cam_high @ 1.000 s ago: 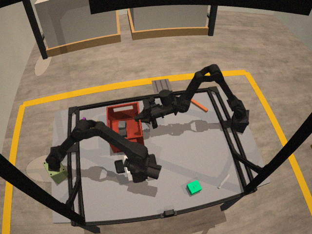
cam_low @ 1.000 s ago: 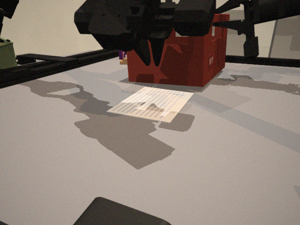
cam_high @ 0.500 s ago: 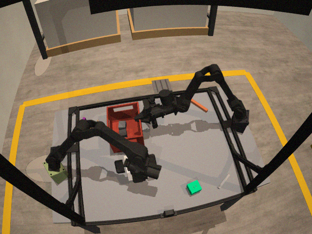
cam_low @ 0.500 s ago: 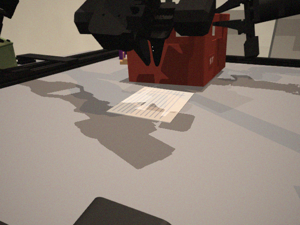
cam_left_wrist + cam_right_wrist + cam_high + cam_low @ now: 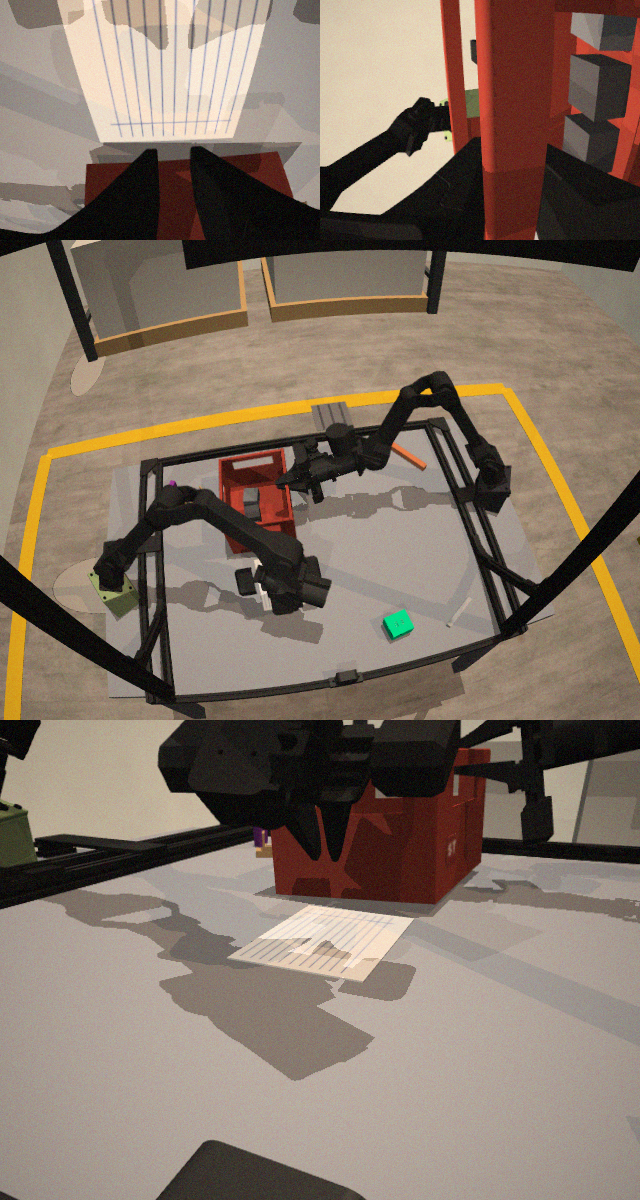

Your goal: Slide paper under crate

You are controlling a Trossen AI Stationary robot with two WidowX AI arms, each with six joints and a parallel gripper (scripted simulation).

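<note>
Now: the sheet of paper 10 cm below my left hand and 3 cm ahead of it. Also, from my left hand: white stick (41 cm to the right, 22 cm behind, 9 cm below); purple piece (40 cm ahead, 23 cm to the left, 9 cm below); green block (24 cm to the right, 19 cm behind, 7 cm below).
</note>
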